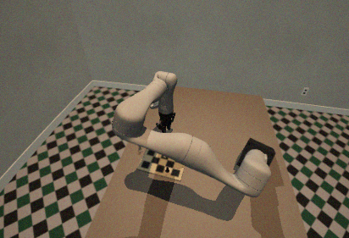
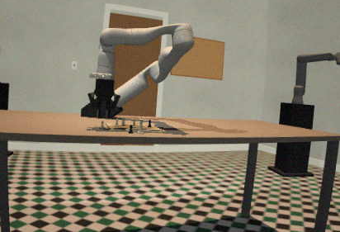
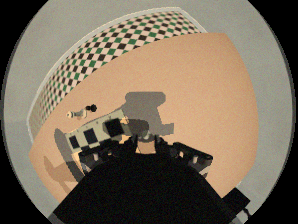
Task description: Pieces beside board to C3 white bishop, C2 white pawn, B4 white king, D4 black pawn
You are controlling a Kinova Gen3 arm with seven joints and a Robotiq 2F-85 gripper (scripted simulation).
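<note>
Now: the chessboard 130 mm to the left of my hand, 60 mm behind it and 50 mm below it.
</note>
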